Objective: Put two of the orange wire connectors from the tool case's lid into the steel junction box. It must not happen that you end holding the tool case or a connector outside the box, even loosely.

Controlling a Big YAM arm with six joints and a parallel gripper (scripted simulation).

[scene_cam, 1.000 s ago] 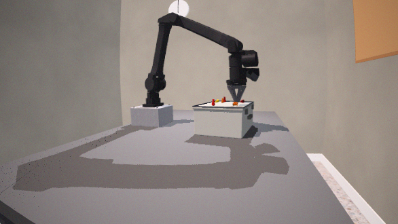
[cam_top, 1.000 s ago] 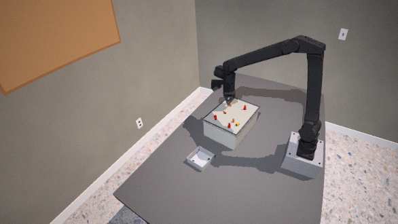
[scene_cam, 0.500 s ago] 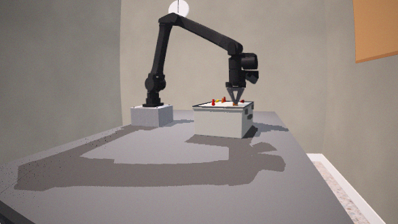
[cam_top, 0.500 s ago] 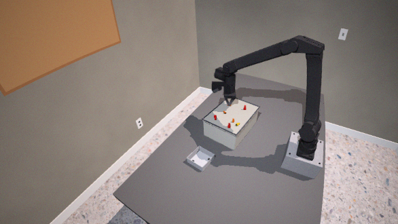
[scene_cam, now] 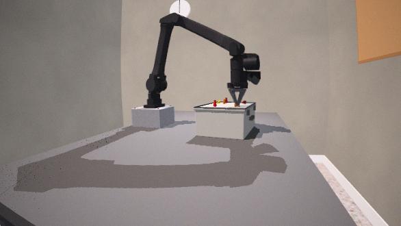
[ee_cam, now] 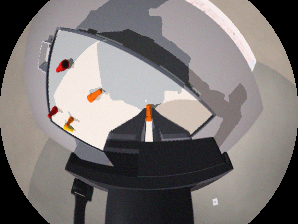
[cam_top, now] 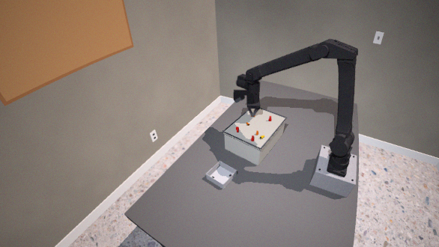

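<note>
My hand is 36 cm to the right of the steel junction box, 14 cm above it and 1 cm past it. Round my hand: tool case (5 cm to the left, 5 cm below, 5 cm behind).
</note>
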